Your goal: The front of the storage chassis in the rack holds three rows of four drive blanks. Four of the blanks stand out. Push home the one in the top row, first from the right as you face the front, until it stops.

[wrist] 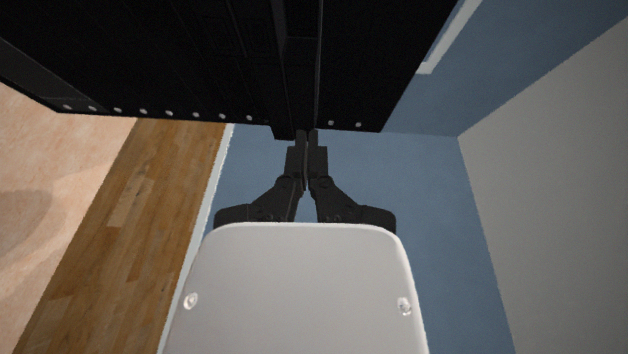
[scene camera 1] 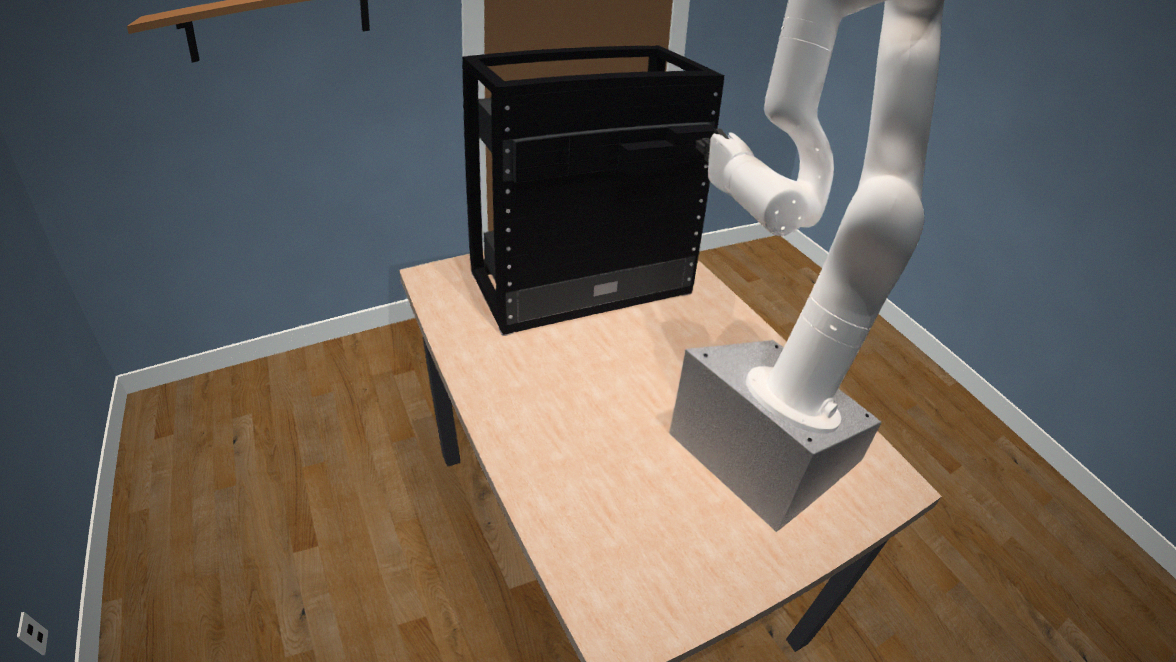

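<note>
The storage chassis (scene camera 1: 594,156) is a dark band across the upper part of the black rack (scene camera 1: 501,238). Its top-row blank at the far right (scene camera 1: 689,129) shows as a dark ledge; in the wrist view the dark strip in front of the fingertips (wrist: 301,95) appears to be this blank. Another blank (scene camera 1: 646,146) stands out further left and lower. My gripper (scene camera 1: 702,146) (wrist: 308,142) is shut and empty, its tips at the near end of that strip. Contact and the blank's remaining depth are too dark to tell. The other blanks are hard to make out.
The rack stands on the wooden table (scene camera 1: 567,427). A grey block (scene camera 1: 732,435) carries the arm's base at the table's right side. A lower panel (scene camera 1: 567,296) with a light label sits in the rack. A wall shelf (scene camera 1: 222,12) is at upper left.
</note>
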